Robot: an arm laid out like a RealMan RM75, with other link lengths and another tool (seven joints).
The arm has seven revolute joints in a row. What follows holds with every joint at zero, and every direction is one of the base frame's.
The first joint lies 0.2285 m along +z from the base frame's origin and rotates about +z.
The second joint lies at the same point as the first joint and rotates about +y.
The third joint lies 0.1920 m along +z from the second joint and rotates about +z.
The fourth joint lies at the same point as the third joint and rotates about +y.
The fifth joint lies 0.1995 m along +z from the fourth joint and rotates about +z.
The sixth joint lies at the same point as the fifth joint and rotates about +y.
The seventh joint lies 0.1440 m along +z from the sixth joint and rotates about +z.
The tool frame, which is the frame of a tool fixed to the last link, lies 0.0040 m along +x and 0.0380 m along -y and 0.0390 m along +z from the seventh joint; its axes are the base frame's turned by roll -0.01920, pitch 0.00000 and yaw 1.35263 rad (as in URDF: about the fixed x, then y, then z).
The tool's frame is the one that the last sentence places.
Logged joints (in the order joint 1, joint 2, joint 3, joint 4, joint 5, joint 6, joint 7), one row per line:
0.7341, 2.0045, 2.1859, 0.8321, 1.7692, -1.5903, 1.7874
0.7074, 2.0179, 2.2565, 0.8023, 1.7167, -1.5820, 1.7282
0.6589, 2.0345, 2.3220, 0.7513, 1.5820, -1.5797, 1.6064
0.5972, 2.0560, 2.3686, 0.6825, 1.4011, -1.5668, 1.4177
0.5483, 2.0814, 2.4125, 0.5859, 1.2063, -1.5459, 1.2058
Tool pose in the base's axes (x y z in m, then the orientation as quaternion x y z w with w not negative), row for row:
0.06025, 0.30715, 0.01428, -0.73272, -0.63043, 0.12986, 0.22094
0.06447, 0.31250, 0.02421, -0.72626, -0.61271, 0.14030, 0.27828
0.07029, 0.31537, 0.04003, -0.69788, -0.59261, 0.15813, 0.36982
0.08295, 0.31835, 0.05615, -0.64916, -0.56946, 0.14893, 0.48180
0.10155, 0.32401, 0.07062, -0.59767, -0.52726, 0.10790, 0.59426
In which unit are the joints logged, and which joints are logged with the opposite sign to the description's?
The joints are logged in radians. Opposite sign: joint 5, joint 6.
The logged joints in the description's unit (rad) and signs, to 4 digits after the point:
0.7341, 2.0045, 2.1859, 0.8321, -1.7692, 1.5903, 1.7874
0.7074, 2.0179, 2.2565, 0.8023, -1.7167, 1.5820, 1.7282
0.6589, 2.0345, 2.3220, 0.7513, -1.5820, 1.5797, 1.6064
0.5972, 2.0560, 2.3686, 0.6825, -1.4011, 1.5668, 1.4177
0.5483, 2.0814, 2.4125, 0.5859, -1.2063, 1.5459, 1.2058

